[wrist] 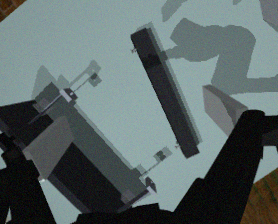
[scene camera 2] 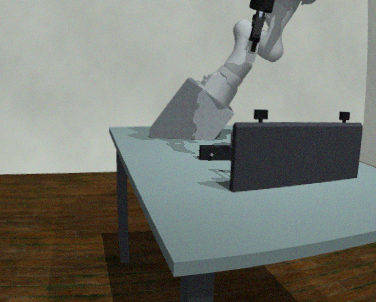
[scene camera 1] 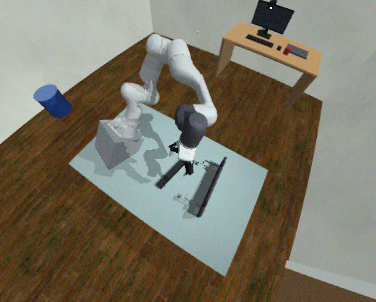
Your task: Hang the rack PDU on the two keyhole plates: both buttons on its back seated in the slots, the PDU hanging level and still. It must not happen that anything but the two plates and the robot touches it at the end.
Labels:
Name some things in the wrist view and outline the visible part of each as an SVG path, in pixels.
The gripper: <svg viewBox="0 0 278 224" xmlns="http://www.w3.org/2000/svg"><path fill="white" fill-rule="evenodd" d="M66 116L58 117L23 151L19 146L16 146L1 154L6 168L0 169L0 224L56 224L39 182L46 181L74 140ZM10 208L11 220L6 223L7 215ZM278 115L265 116L265 113L261 110L248 110L247 106L211 84L202 86L205 112L228 136L228 139L205 177L198 177L194 180L173 212L162 210L159 208L158 203L136 206L117 214L104 212L78 214L77 220L71 224L240 224L260 160L263 159L264 146L276 146L278 152Z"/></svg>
A rack PDU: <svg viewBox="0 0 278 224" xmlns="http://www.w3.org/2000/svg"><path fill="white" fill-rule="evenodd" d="M131 34L131 40L135 49L131 49L131 52L133 54L134 51L138 50L138 56L179 144L175 148L177 150L180 147L182 153L188 159L200 152L146 28Z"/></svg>

